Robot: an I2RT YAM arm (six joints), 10 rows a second.
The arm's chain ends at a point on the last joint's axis. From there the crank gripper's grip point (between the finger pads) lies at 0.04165 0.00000 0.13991 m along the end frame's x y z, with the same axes.
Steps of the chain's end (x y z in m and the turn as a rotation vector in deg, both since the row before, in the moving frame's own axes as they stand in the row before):
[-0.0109, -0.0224, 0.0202, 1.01, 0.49, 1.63]
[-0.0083, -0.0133, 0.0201, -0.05, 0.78, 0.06]
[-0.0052, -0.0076, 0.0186, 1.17, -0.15, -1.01]
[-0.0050, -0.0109, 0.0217, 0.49, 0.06, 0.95]
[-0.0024, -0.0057, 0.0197, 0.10, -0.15, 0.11]
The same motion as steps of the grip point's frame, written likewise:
[-0.0097, -0.0237, 0.0198, 1.01, 0.49, 1.63]
[-0.0064, -0.0131, 0.0195, -0.05, 0.78, 0.06]
[-0.0056, -0.0112, 0.0187, 1.17, -0.15, -1.01]
[-0.0048, -0.0114, 0.0217, 0.49, 0.06, 0.95]
[-0.0028, -0.0059, 0.0198, 0.10, -0.15, 0.11]

